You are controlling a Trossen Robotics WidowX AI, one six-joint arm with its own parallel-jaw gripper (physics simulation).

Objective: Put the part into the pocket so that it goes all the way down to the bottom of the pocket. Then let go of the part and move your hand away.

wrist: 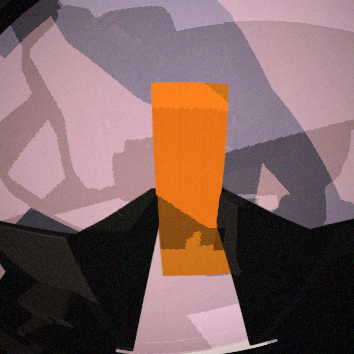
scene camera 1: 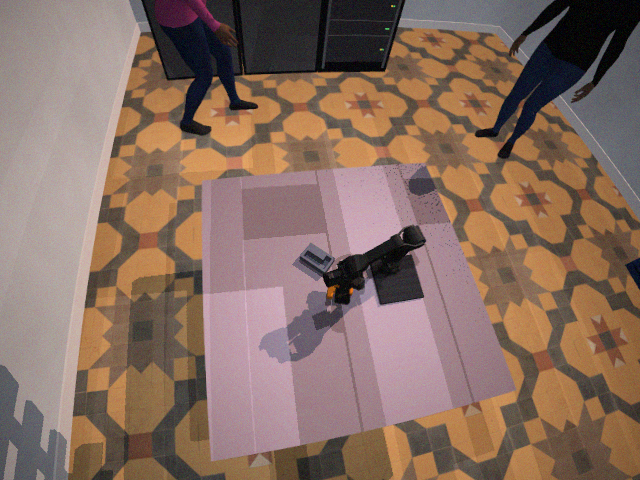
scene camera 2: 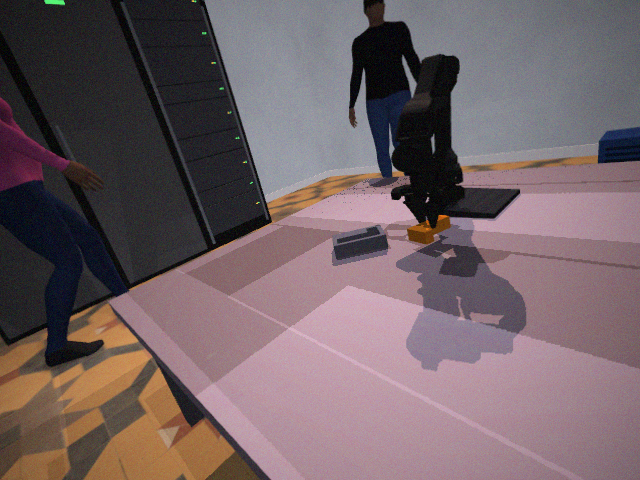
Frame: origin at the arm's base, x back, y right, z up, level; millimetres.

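Where they show: gripper, between the fingertips: (wrist: 186,195) (scene camera 1: 340,289) (scene camera 2: 428,227); arm's base, origin of its link: (scene camera 1: 386,269).
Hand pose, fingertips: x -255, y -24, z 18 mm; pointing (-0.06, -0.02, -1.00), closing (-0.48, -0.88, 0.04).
Observation:
Each offset is from my fingertips to the top centre of the thing. Level surfaces: height alone.
My gripper (scene camera 1: 340,292) (scene camera 2: 430,218) (wrist: 186,195) is shut on the orange part {dx -6, dy -14, dz +15 mm} (scene camera 1: 331,291) (scene camera 2: 428,230) (wrist: 189,154), a long rectangular block held across its narrow width. The part hangs very low over the pink table top {dz -42 mm} (scene camera 1: 413,381); I cannot tell whether it touches. The grey pocket block {dx -37, dy +183, dz -5 mm} (scene camera 1: 316,258) (scene camera 2: 359,242) lies on the table a short way to the left of the part in the scene camera 2 view, its slot open and empty. The pocket does not show in the wrist view.
The arm's dark base plate (scene camera 1: 399,286) (scene camera 2: 485,200) lies behind the gripper. Black server racks (scene camera 1: 280,33) (scene camera 2: 175,119) stand beyond the table. One person (scene camera 1: 204,62) stands near the racks, another person (scene camera 1: 532,81) (scene camera 2: 380,86) beyond the arm.

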